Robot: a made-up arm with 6 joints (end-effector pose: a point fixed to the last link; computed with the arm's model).
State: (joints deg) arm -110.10 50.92 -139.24 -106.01 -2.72 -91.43
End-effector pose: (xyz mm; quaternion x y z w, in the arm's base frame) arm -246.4 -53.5 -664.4 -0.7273 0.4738 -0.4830 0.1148
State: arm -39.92 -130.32 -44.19 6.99 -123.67 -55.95
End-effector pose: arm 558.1 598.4 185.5 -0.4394 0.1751 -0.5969 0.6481
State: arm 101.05 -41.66 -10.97 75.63 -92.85 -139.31
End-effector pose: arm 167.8 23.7 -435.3 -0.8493 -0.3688 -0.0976 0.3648
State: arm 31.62 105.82 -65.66 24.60 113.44 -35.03
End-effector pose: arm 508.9 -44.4 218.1 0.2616 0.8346 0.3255 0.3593
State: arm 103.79 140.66 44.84 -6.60 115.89 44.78
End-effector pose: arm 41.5 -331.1 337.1 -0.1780 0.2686 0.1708 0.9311
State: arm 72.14 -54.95 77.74 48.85 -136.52 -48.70
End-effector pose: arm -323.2 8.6 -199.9 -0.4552 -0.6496 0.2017 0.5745
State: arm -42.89 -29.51 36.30 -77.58 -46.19 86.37
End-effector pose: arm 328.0 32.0 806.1 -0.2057 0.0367 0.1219 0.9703
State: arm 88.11 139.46 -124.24 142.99 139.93 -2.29
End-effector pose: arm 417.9 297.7 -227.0 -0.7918 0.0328 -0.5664 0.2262
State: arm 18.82 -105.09 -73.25 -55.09 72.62 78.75
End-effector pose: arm 259.6 -269.2 -122.0 0.3951 -0.8950 -0.0847 0.1890
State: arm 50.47 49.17 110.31 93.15 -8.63 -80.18
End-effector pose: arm 96.3 510.5 225.6 -0.6192 0.4178 0.0580 0.6623
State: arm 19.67 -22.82 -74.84 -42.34 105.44 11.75
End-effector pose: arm -193.2 137.8 -209.9 -0.2772 -0.5140 -0.2671 0.7666
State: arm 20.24 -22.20 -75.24 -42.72 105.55 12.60
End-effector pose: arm -192.0 142.5 -208.8 -0.2732 -0.5134 -0.2769 0.7649
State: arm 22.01 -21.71 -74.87 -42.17 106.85 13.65
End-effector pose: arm -186.3 158.9 -202.4 -0.2888 -0.5025 -0.3001 0.7577
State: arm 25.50 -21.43 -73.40 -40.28 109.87 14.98
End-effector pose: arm -170.3 190.9 -189.5 -0.3318 -0.4755 -0.3413 0.7398
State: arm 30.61 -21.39 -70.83 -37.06 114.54 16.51
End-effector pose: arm -136.7 233.4 -173.5 -0.3998 -0.4294 -0.3955 0.7066
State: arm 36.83 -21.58 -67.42 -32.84 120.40 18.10
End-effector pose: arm -81.5 274.5 -160.1 -0.4824 -0.3641 -0.4525 0.6558
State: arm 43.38 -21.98 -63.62 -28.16 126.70 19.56
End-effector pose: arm -11.2 300.4 -154.4 -0.5649 -0.2850 -0.5004 0.5910
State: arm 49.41 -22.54 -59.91 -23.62 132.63 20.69
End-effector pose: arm 59.4 305.2 -157.3 -0.6348 -0.2025 -0.5319 0.5226
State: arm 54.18 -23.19 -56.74 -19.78 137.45 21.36
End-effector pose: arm 115.5 294.9 -165.3 -0.6851 -0.1296 -0.5472 0.4630
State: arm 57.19 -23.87 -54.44 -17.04 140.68 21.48
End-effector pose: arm 150.4 281.0 -173.7 -0.7155 -0.0773 -0.5513 0.4221
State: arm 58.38 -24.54 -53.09 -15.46 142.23 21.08
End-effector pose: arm 165.7 272.4 -179.0 -0.7299 -0.0495 -0.5499 0.4031
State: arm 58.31 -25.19 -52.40 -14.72 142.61 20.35
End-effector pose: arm 168.5 269.8 -181.4 -0.7349 -0.0397 -0.5466 0.3996
